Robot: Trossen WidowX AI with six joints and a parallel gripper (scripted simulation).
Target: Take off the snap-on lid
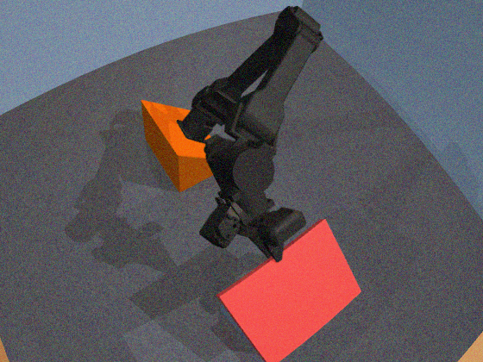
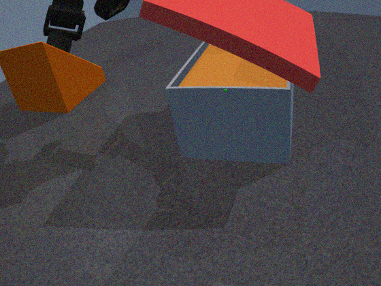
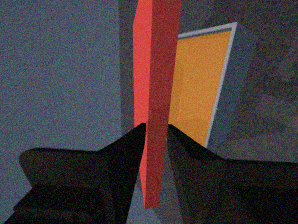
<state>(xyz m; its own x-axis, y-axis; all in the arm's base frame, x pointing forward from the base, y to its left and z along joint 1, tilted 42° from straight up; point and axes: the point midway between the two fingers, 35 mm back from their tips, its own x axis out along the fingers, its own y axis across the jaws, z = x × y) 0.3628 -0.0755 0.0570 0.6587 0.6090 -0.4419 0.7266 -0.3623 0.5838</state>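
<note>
My gripper tip is now 7 cm short of the red lid, 3 cm above it and 1 cm to the right of it. Also, from my gripper tip: pale blue storage box 14 cm below, 5 cm ahead, 1 cm to the left.
</note>
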